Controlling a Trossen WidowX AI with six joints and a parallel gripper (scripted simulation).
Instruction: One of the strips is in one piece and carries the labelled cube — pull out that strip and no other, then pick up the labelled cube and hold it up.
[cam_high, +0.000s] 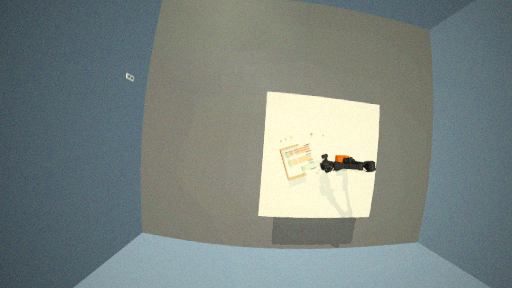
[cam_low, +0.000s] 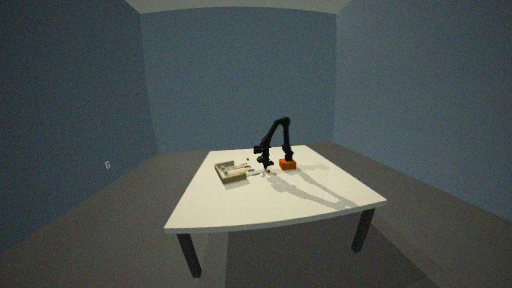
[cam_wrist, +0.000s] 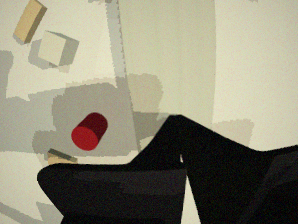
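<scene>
The red cube is 50 mm to the left of my gripper tip, 30 mm behind it and 10 mm above it. The rest, counted from my gripper tip: strip (90 mm ahead, 50 mm to the left).
</scene>
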